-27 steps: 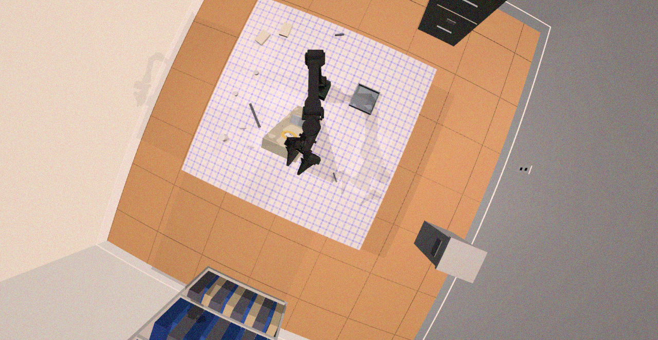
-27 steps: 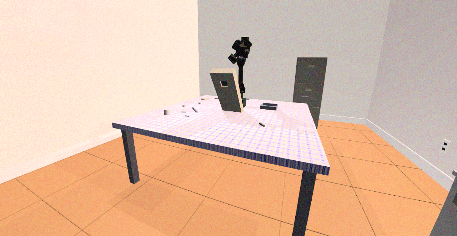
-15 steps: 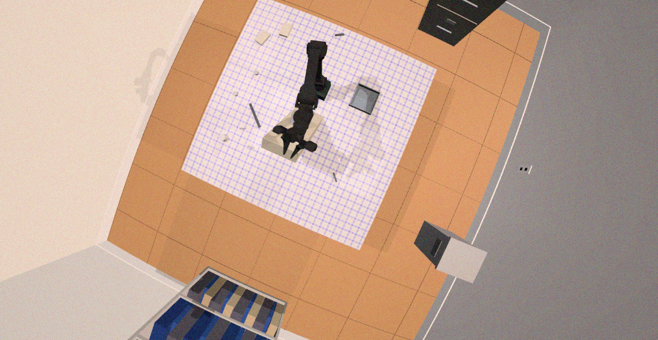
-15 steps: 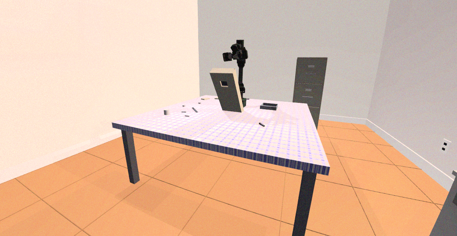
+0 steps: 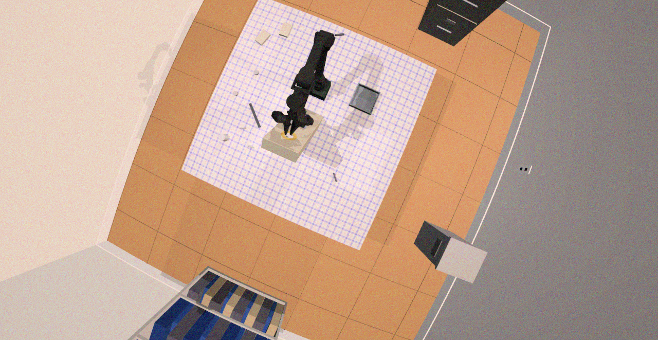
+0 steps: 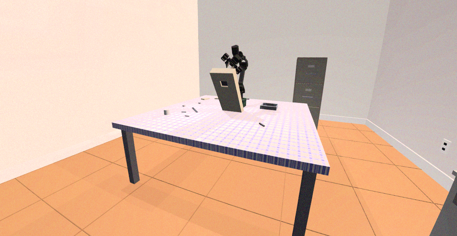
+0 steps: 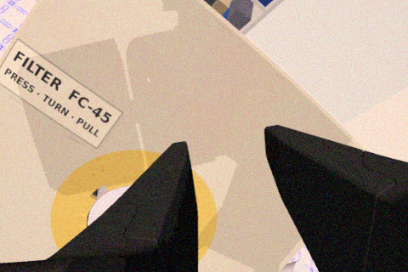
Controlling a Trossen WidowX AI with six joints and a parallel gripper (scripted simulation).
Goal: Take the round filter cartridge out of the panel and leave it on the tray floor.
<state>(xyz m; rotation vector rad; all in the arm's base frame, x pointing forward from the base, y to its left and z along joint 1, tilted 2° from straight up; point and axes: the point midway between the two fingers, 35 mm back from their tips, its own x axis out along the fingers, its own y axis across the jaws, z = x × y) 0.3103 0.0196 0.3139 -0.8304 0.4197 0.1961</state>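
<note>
My gripper tip is 1 cm short of the round filter cartridge, 1 cm to the left of it and 9 cm above it. Also, from my gripper tip: tray: 41 cm behind, 26 cm to the left, 36 cm below.
</note>
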